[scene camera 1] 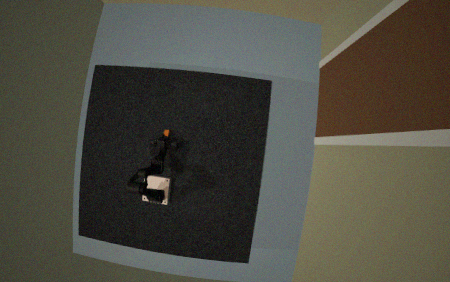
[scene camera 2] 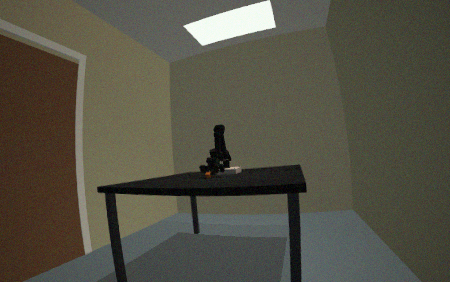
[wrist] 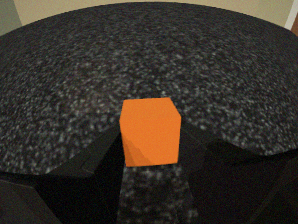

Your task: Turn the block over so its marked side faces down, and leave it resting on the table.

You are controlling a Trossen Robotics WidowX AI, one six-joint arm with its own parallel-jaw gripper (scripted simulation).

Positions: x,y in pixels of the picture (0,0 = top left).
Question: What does my gripper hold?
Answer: An orange block.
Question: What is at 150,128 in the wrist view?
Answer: An orange block.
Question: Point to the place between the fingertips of my gripper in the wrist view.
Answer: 149,127
